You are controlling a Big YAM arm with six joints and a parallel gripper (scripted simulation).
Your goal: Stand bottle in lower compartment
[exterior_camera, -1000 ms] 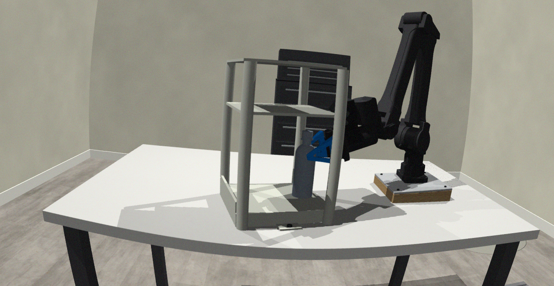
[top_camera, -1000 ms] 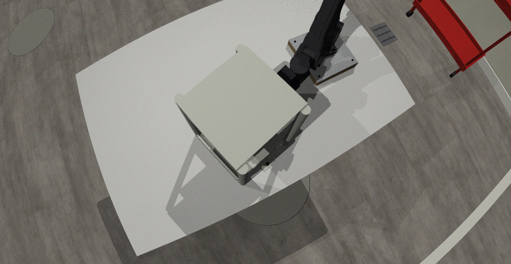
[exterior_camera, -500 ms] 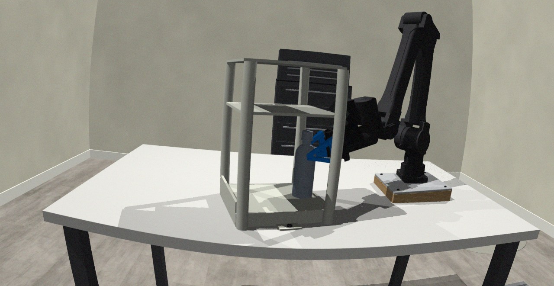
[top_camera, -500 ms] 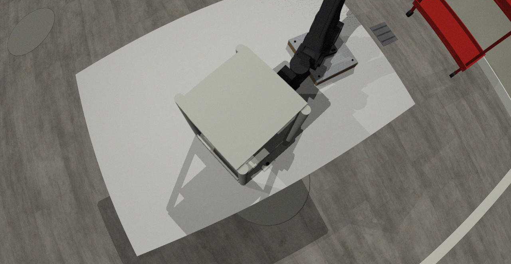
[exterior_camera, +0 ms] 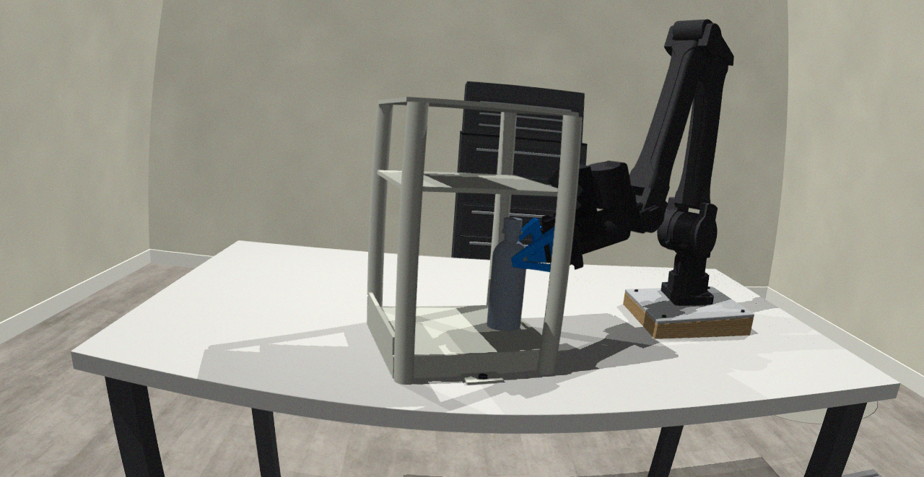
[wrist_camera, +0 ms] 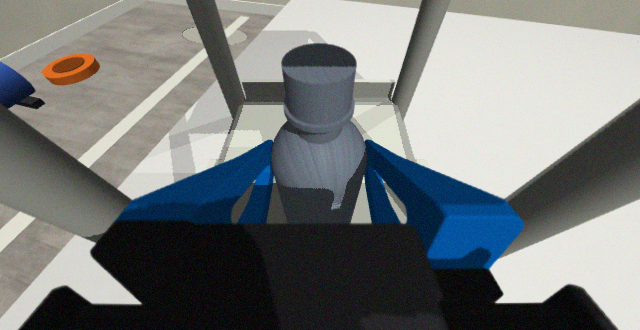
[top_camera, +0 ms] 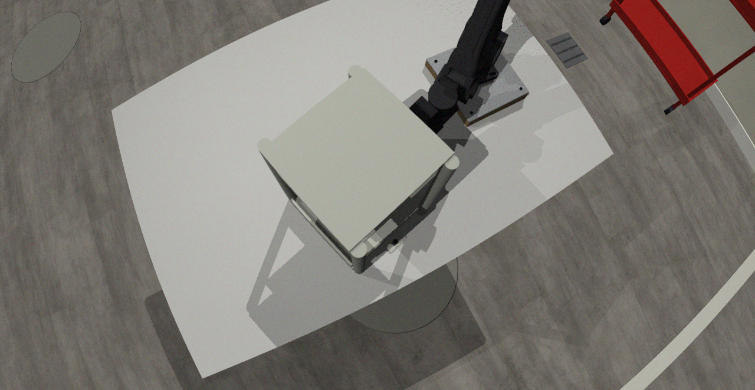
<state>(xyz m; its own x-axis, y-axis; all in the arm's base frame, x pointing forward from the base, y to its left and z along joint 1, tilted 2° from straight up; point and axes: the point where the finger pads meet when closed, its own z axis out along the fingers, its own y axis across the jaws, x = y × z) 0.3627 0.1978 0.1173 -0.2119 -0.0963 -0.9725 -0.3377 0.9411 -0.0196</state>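
Right now the grey bottle is right at my hand. Round my hand: shelving unit: 70 mm ahead, 40 mm above, 30 mm to the left.
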